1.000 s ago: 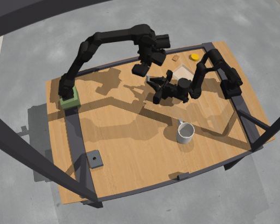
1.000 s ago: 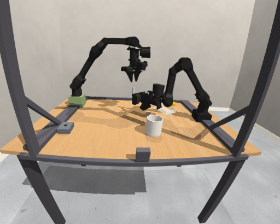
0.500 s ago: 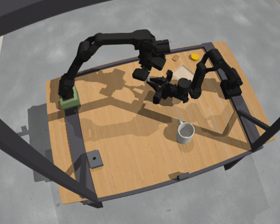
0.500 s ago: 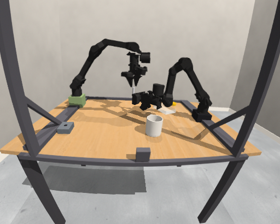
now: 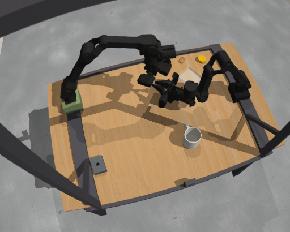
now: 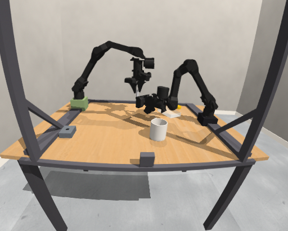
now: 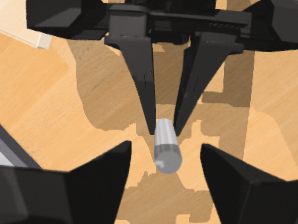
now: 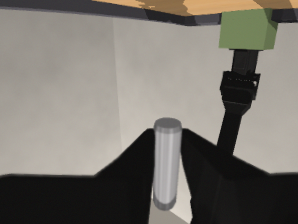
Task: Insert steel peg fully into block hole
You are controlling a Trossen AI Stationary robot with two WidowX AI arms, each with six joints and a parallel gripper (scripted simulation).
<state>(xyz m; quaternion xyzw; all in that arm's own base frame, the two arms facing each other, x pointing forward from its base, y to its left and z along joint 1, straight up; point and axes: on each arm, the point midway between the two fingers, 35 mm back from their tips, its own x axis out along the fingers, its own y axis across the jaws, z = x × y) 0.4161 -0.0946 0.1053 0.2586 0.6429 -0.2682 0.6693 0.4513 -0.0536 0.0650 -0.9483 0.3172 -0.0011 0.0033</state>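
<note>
Right now the steel peg is 30 mm to the left of my right hand, 20 mm ahead of it and 20 mm above it. Also, from my right hand: yellow disc: 280 mm to the right, 250 mm ahead, 110 mm below; clear tray: 200 mm to the right, 110 mm below, 100 mm ahead.
Now: the steel peg 5 cm below my left hand. Also, from my left hand: yellow disc (23 cm ahead, 31 cm to the right, 18 cm below); then clear tray (8 cm ahead, 23 cm to the right, 18 cm below).
</note>
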